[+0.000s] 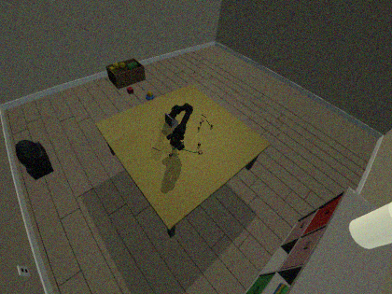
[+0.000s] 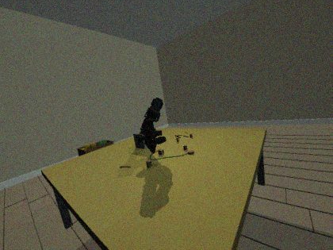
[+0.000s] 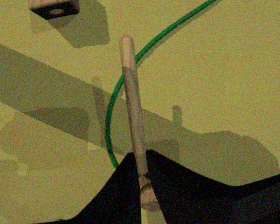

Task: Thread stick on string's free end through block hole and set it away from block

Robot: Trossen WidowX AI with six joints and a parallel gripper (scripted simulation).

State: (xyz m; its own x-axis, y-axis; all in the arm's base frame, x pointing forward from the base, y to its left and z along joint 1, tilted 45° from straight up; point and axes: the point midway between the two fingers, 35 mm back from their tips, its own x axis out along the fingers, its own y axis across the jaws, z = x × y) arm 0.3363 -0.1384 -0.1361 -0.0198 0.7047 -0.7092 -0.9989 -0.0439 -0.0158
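Right now my gripper tip is 110 mm to the right of the wooden block, 50 mm past it and 40 mm above it. The rest, counted from my gripper tip: round wooden button (180 mm to the left, 150 mm ahead, 50 mm below); then thin wooden stick (10 mm to the left); then wooden cylinder (230 mm to the left, 70 mm ahead, 40 mm below).
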